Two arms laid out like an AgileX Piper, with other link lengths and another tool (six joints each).
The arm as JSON. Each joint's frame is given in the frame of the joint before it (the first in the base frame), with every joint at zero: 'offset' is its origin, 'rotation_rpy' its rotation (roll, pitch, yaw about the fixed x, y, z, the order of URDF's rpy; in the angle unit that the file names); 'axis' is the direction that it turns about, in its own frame. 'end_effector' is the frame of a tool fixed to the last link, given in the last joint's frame.
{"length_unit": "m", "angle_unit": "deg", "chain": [
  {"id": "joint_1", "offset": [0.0, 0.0, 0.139], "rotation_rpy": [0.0, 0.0, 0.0], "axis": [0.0, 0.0, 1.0]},
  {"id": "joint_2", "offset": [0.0, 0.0, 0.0], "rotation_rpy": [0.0, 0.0, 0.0], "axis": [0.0, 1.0, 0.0]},
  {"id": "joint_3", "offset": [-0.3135, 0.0, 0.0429], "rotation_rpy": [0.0, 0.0, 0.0], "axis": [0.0, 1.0, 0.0]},
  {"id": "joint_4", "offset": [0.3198, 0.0, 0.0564], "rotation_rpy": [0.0, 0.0, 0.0], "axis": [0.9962, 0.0, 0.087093]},
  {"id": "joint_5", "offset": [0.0, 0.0, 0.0], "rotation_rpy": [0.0, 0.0, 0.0], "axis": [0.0, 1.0, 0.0]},
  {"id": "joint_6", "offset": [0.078, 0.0, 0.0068], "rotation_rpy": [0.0, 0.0, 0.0], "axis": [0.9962, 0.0, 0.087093]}
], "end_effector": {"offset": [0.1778, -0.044, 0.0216], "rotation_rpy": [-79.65, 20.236, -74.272]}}
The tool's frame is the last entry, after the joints.
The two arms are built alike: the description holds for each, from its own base.
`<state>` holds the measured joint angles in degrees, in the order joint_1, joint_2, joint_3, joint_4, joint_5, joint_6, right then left.
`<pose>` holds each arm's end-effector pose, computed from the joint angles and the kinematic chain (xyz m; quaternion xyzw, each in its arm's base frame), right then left.
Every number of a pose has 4 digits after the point. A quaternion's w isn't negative.
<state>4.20 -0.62 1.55 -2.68 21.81 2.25 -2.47 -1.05 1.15 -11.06 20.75 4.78</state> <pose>0.2558 -0.0298 0.1575 -0.5052 0.5950 -0.2631 0.5670 0.2501 -0.0714 0.1741 -0.4867 0.6037 -0.3411 0.5314</pose>
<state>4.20 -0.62 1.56 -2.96 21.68 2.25 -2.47 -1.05 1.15 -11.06 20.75 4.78</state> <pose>0.2560 -0.0302 0.1582 -0.5062 0.5938 -0.2652 0.5665 0.2501 -0.0714 0.1741 -0.4867 0.6037 -0.3411 0.5314</pose>
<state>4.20 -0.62 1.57 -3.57 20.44 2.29 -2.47 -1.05 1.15 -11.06 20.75 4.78</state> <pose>0.2575 -0.0307 0.1640 -0.5057 0.5863 -0.2732 0.5709 0.2501 -0.0714 0.1741 -0.4867 0.6037 -0.3411 0.5314</pose>
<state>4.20 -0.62 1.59 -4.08 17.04 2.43 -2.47 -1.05 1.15 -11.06 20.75 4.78</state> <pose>0.2611 -0.0301 0.1789 -0.4988 0.5681 -0.2880 0.5878 0.2501 -0.0714 0.1741 -0.4867 0.6037 -0.3411 0.5314</pose>
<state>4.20 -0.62 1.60 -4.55 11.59 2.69 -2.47 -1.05 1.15 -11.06 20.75 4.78</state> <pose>0.2649 -0.0286 0.2031 -0.4855 0.5385 -0.3089 0.6156 0.2501 -0.0714 0.1741 -0.4867 0.6037 -0.3411 0.5314</pose>
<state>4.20 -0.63 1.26 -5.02 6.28 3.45 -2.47 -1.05 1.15 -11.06 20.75 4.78</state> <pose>0.2661 -0.0269 0.2301 -0.4678 0.5081 -0.3273 0.6450 0.2501 -0.0714 0.1741 -0.4867 0.6037 -0.3411 0.5314</pose>
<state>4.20 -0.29 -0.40 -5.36 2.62 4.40 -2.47 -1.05 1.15 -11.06 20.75 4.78</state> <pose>0.2644 -0.0257 0.2611 -0.4493 0.4814 -0.3411 0.6709 0.2501 -0.0714 0.1741 -0.4867 0.6037 -0.3411 0.5314</pose>
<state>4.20 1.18 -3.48 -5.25 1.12 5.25 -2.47 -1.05 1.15 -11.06 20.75 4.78</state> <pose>0.2624 -0.0253 0.2912 -0.4342 0.4660 -0.3466 0.6885 0.2501 -0.0714 0.1741 -0.4867 0.6037 -0.3411 0.5314</pose>
